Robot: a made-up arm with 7 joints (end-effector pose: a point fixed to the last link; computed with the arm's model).
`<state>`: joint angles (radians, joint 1 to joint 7).
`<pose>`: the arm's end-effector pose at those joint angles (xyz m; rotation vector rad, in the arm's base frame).
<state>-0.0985 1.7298 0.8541 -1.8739 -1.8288 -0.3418 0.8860</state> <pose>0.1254 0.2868 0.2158 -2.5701 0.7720 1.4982</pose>
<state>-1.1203 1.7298 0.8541 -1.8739 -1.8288 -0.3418 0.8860</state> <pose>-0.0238 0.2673 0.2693 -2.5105 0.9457 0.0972</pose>
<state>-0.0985 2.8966 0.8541 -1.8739 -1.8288 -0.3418 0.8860</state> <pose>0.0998 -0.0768 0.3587 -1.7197 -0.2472 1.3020</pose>
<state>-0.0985 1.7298 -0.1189 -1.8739 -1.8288 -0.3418 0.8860</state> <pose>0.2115 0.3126 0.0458 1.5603 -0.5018 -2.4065</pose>
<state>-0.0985 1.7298 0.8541 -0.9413 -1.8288 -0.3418 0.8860</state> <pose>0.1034 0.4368 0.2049 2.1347 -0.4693 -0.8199</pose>
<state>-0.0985 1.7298 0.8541 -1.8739 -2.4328 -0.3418 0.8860</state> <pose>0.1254 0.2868 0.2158 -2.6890 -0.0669 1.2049</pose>
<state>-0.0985 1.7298 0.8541 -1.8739 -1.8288 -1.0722 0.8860</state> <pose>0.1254 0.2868 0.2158 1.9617 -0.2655 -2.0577</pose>
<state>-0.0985 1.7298 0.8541 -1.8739 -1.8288 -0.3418 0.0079</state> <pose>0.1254 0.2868 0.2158 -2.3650 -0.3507 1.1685</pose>
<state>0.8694 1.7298 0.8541 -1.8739 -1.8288 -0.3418 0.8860</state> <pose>0.1573 0.3376 0.0761 1.6217 -0.2979 -2.2951</pose>
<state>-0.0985 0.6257 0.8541 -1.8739 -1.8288 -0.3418 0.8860</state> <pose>0.1605 0.3080 -0.1547 1.8027 -1.2952 -0.7553</pose>
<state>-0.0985 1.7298 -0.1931 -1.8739 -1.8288 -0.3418 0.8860</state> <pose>0.2106 0.3150 0.0308 1.4653 -0.4754 -2.4453</pose>
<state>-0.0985 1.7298 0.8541 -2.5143 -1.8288 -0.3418 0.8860</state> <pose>0.0939 0.2020 0.1598 -1.9031 0.6958 1.4158</pose>
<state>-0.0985 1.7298 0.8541 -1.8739 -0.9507 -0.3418 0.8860</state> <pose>0.1254 0.2868 0.2158 1.8121 -1.8212 -1.5856</pose>
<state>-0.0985 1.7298 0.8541 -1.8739 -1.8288 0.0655 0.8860</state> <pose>0.1254 0.2868 0.2158 -2.5405 0.9476 0.9602</pose>
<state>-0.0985 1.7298 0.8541 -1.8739 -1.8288 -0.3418 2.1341</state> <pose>0.1254 0.2868 0.2158 1.4419 -1.8775 -1.1266</pose>
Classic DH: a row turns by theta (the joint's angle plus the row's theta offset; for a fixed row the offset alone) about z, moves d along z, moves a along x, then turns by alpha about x. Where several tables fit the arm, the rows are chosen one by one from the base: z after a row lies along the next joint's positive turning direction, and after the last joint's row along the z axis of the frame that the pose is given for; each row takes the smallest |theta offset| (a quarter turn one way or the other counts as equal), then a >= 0, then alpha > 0; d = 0 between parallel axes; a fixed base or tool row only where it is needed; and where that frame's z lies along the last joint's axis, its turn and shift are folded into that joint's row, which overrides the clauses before.
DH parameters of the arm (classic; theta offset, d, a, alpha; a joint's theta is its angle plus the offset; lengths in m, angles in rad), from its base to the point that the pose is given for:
base (fixed): 0 0 0 -1.2217
joint 1: 1.5708 0 0 1.5708
joint 2: 1.2217 0 0 -1.5708
joint 3: -1.5708 -0.3505 0.0394 -1.5708
joint 4: 0 0 -0.0203 1.5708
joint 5: 0 -0.1678 0 -1.5708
joint 6: 0 0 0 1.5708
joint 7: 0 0 0 0

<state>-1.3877 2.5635 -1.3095 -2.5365 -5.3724 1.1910 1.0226</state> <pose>-0.0099 0.2367 0.1305 0.7436 -0.8577 0.3436</pose>
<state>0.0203 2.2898 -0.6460 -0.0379 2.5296 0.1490 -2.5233</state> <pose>0.0239 0.4007 0.3298 2.0550 0.6617 -0.4761</pose>
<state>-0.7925 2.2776 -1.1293 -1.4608 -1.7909 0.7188 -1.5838</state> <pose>0.0872 0.3907 0.1810 -0.6705 -1.8501 0.4038</pose>
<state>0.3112 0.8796 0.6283 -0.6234 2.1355 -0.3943 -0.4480</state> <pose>-0.0276 0.4332 -0.2734 0.8067 -1.4420 1.8000</pose>
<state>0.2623 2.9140 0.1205 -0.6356 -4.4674 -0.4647 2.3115</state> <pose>0.2279 0.1137 0.4447 -1.4210 -1.9699 0.2165</pose>
